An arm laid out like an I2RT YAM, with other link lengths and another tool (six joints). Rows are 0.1 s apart.
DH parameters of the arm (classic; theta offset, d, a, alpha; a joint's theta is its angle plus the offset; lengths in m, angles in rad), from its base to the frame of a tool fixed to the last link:
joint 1: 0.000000 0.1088 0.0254 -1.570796
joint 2: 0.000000 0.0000 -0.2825 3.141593
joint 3: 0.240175 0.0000 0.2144 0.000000
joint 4: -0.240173 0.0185 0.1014 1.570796
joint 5: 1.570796 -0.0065 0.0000 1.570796
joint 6: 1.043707 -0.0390 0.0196 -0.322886
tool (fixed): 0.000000 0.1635 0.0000 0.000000
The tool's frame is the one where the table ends.
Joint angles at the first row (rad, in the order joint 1, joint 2, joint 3, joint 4, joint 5, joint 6):
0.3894, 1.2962, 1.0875, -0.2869, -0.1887, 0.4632
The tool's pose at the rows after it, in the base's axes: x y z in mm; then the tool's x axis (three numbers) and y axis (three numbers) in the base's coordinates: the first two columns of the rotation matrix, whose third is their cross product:
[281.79 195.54 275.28 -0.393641 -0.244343 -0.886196 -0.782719 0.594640 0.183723]
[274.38 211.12 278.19 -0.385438 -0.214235 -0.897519 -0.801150 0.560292 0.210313]
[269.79 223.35 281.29 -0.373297 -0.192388 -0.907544 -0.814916 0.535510 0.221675]
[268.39 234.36 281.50 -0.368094 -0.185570 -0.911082 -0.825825 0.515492 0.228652]
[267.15 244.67 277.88 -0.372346 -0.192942 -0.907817 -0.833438 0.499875 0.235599]
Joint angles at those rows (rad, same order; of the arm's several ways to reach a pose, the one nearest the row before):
0.4554, 1.2977, 1.0815, -0.2716, -0.1734, 0.4801
0.5015, 1.2947, 1.0570, -0.2195, -0.1795, 0.5245
0.5383, 1.2962, 1.0416, -0.1734, -0.1764, 0.5537
0.5674, 1.3130, 1.0400, -0.1428, -0.1734, 0.5691
0.5951, 1.3360, 1.0431, -0.1289, -0.1672, 0.5767

